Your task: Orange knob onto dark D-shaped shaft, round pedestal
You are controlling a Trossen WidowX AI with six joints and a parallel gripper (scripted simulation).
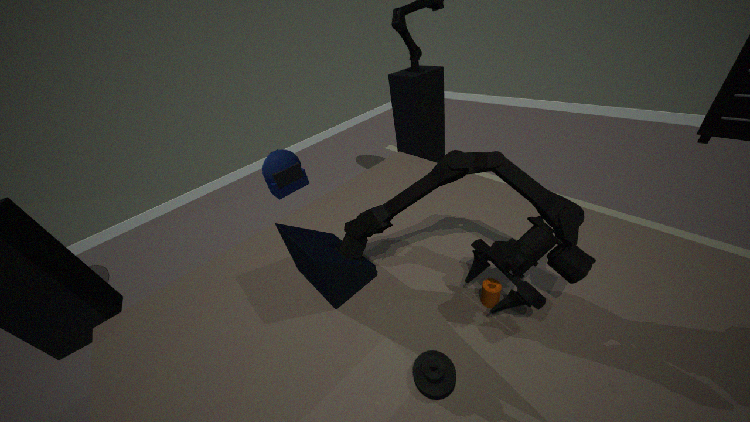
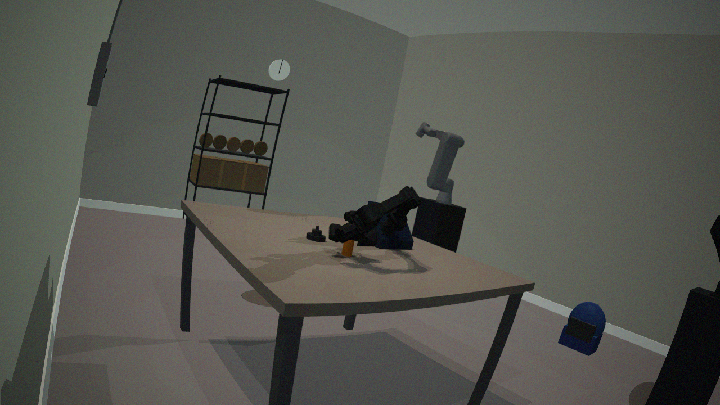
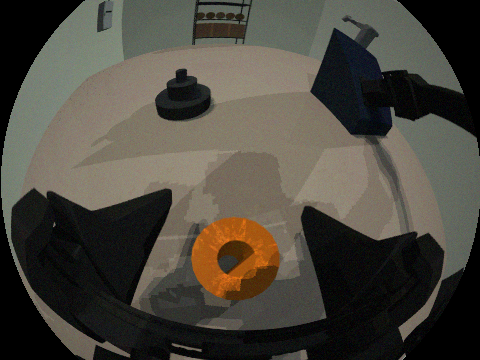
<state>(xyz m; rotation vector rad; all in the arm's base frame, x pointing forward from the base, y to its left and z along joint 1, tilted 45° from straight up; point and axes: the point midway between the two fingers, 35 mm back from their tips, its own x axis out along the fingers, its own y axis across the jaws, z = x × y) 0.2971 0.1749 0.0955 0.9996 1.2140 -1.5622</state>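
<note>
The orange knob lies 10 mm ahead of my gripper tip, 30 mm to the left of it and 10 mm below it. The rest, counted from my gripper tip: round dark pedestal 50 mm ahead, 190 mm to the right, 10 mm below.
</note>
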